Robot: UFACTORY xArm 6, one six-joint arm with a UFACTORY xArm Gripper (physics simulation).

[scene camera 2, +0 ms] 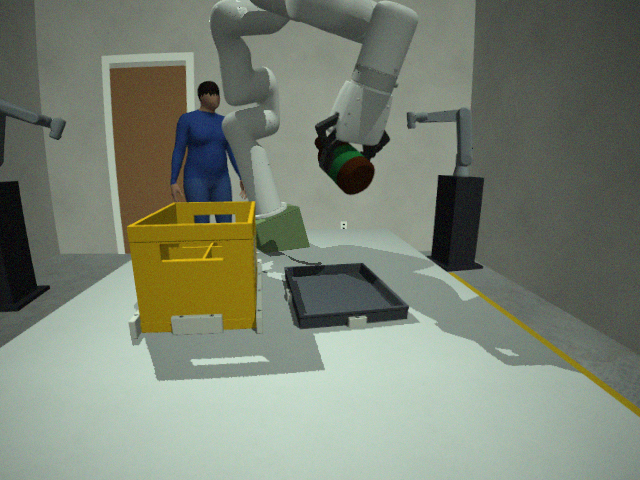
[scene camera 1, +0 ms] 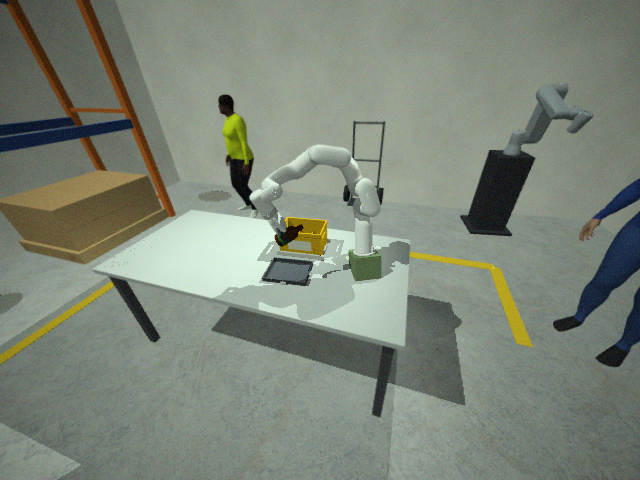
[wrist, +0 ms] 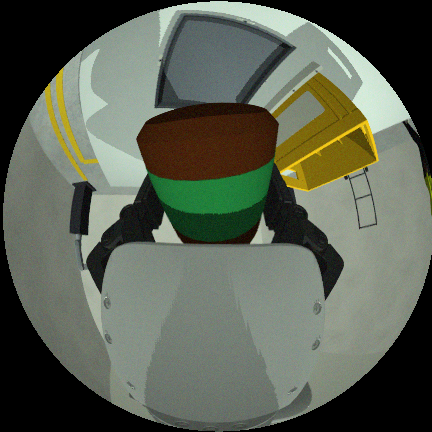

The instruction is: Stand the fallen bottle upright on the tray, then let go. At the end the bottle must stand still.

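Pixels of known places: gripper, fingertip midpoint: (scene camera 2: 341, 171) (scene camera 1: 288, 237); arm's base, origin of the base link: (scene camera 2: 268, 212) (scene camera 1: 364, 252).
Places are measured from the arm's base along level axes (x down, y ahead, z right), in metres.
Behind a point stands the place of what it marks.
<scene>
The brown bottle with a green band (scene camera 1: 287, 236) (scene camera 2: 347, 164) @(z -0.108, x -0.153, y 0.462 m) (wrist: 212, 160) @(z -0.134, x -0.165, y 0.460 m) is off the table, tilted, with its base low and its neck pointing up and away. In scene camera 2 the base faces the camera. My gripper (scene camera 1: 285, 234) @(z -0.116, x -0.139, y 0.403 m) (scene camera 2: 347, 149) (wrist: 213, 173) @(z -0.116, x -0.139, y 0.403 m) is shut on the bottle's body, one finger on each side; the neck is mostly hidden in the wrist view. The dark tray (scene camera 1: 287, 271) @(z -0.105, x 0.104, y 0.435 m) (scene camera 2: 341, 294) @(z -0.113, x 0.104, y 0.434 m) (wrist: 215, 55) @(z -0.114, x 0.104, y 0.446 m) lies flat on the table, below the bottle and apart from it, with nothing standing in it.
A tall yellow crate (scene camera 1: 318, 243) @(z 0.048, x -0.006, y 0.274 m) (scene camera 2: 196, 289) @(z 0.152, x 0.037, y 0.527 m) (wrist: 345, 107) @(z 0.060, x -0.030, y 0.510 m) stands beside the tray, close to the bottle in scene camera 1. The arm's green base block (scene camera 1: 364, 266) @(z -0.090, x 0.029, y -0.007 m) (scene camera 2: 283, 229) @(z -0.040, x 0.044, y 0.066 m) is on the table (scene camera 1: 191, 253) @(z -0.009, x 0.109, y 1.124 m) (scene camera 2: 413, 392) @(z -0.116, x 0.109, y 0.734 m). Low white blocks touch the crate and tray edges.
</scene>
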